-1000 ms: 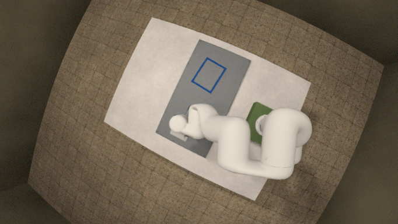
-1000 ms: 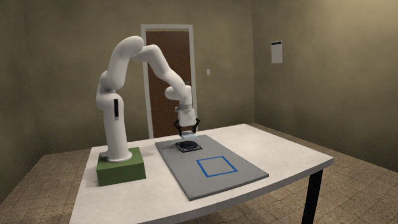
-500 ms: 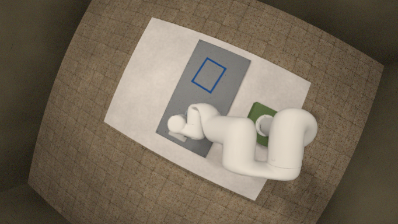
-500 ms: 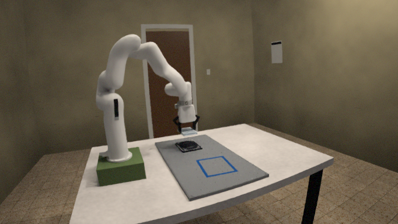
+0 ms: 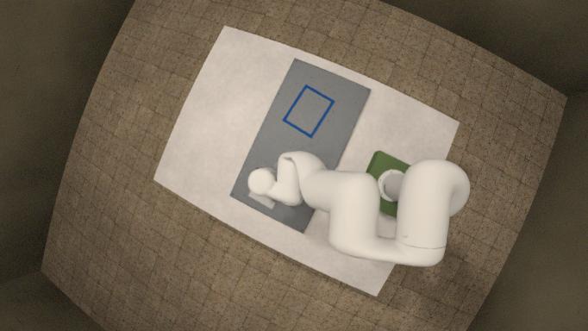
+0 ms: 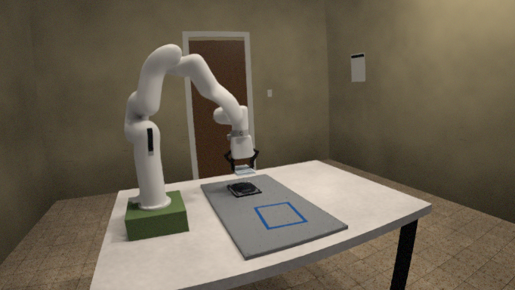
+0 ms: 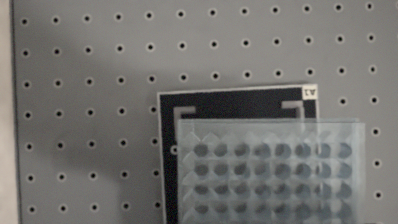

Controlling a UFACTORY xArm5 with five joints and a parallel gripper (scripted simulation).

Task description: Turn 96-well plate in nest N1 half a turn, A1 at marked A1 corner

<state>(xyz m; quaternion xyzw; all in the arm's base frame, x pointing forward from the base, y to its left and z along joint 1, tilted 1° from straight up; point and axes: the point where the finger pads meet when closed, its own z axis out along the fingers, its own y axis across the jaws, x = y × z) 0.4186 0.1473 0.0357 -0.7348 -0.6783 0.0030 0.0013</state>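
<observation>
Right now the plate nest is 10 cm below my hand. The rest, counted from my hand: 96-well plate: 1 cm below.
</observation>
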